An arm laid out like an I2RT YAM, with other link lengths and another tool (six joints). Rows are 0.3 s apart.
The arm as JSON. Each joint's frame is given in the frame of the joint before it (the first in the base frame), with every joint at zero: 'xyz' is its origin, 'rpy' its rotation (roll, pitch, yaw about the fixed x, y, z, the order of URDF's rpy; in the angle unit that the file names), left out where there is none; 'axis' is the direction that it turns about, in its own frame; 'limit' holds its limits. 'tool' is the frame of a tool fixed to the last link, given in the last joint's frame.
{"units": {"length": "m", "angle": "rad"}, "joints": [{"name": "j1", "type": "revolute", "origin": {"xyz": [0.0, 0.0, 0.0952], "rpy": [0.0, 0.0, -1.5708]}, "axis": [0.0, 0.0, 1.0], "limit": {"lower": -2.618, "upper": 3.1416}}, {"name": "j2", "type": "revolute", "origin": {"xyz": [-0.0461, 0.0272, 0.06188], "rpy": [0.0, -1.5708, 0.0]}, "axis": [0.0, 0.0, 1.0], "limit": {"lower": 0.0, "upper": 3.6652}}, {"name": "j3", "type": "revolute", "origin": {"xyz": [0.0, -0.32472, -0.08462], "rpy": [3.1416, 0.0, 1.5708]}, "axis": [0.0, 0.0, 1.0], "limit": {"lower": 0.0, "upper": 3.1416}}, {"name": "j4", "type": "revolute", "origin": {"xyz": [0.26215, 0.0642, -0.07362], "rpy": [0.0, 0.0, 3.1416]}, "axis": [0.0, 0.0, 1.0], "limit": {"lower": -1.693, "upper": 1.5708}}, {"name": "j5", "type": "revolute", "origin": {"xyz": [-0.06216, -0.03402, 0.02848], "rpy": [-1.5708, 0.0, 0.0]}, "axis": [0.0, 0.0, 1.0], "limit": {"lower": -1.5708, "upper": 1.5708}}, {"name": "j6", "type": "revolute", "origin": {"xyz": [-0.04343, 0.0, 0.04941], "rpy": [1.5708, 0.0, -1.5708]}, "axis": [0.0, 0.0, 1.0], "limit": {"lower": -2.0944, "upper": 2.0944}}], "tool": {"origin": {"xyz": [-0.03, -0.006, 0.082], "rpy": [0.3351, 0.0, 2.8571]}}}
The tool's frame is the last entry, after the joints.
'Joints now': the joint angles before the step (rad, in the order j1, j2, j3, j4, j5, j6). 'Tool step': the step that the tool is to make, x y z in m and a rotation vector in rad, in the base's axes. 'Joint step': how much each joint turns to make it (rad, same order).
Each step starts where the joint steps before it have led.
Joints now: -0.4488, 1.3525, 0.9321, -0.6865, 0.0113, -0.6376
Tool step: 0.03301, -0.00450, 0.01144, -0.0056, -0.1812, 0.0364
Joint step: 0.0000, 0.0149, 0.0000, 0.1809, -0.0817, 0.0072
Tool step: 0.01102, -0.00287, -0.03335, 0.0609, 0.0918, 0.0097
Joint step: 0.0000, 0.1190, 0.0000, 0.0098, -0.0179, 0.0000
